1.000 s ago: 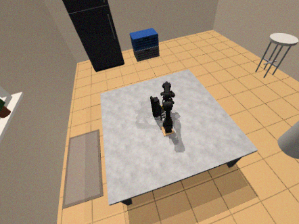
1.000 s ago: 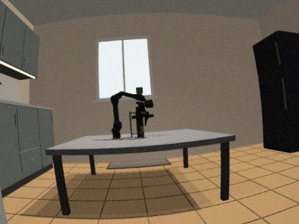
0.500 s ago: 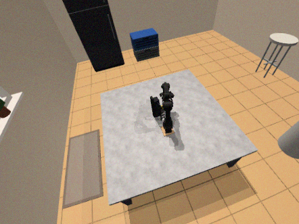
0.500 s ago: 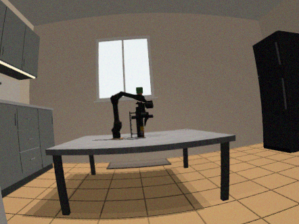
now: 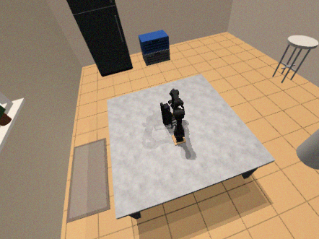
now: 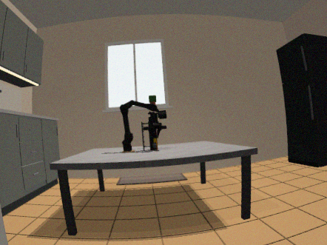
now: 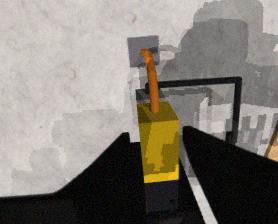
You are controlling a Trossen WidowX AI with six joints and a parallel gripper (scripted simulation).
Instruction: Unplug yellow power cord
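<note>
Right now the yellow plug is 3 cm to the left of my gripper tip, 1 cm below it and 1 cm behind it.
</note>
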